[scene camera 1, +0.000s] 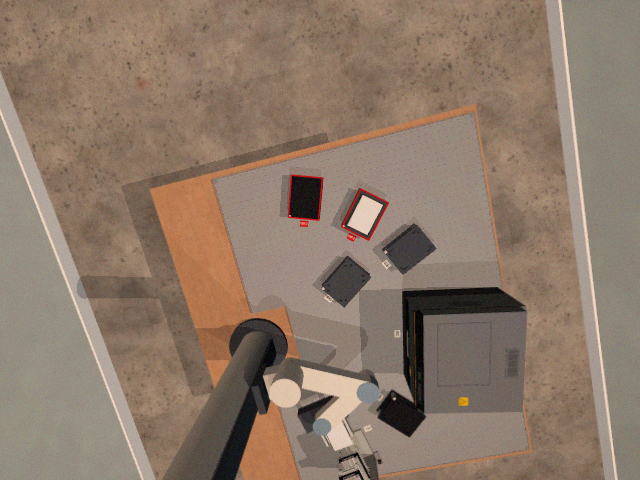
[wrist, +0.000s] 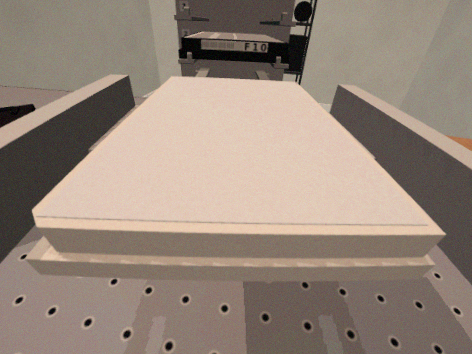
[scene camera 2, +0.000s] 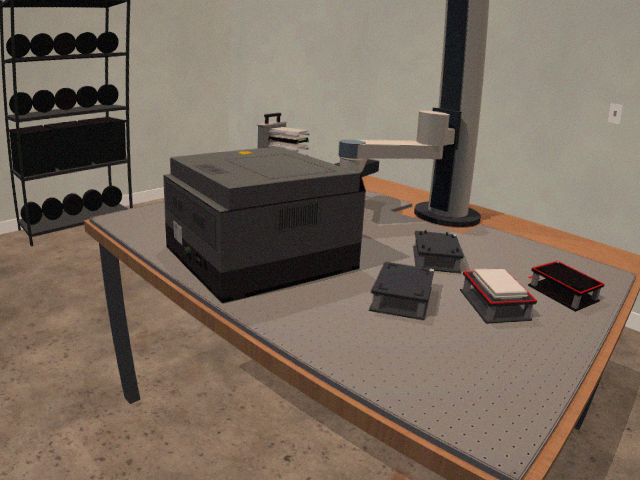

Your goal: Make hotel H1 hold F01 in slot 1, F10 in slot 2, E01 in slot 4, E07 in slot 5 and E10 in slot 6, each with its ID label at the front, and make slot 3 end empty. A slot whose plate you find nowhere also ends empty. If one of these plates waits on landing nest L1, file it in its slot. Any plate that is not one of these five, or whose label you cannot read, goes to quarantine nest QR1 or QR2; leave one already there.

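My gripper (wrist: 234,99) is shut on a white plate (wrist: 235,160) (scene camera 1: 339,435), which lies level between its two grey fingers. The plate's near face shows no label. Hotel H1 (wrist: 235,20) (scene camera 2: 264,135) stands beyond it, partly cut off in scene camera 1. Plate F10 (wrist: 235,46) sits in the hotel above the level of the held plate, its label facing me. Light plates (scene camera 2: 289,132) show higher in the hotel, labels unreadable there. A white plate (scene camera 1: 365,214) (scene camera 2: 498,281) lies on one red-edged quarantine nest (scene camera 1: 379,199); the other red-edged nest (scene camera 1: 305,197) (scene camera 2: 567,276) is empty.
Two dark nests (scene camera 1: 345,281) (scene camera 1: 408,248) stand empty near the quarantine nests. A black nest (scene camera 1: 401,413) stands beside the big grey device (scene camera 1: 470,356) (scene camera 2: 289,217). The arm's column (scene camera 2: 462,103) rises at the wooden table edge. A storage rack (scene camera 2: 129,103) stands behind.
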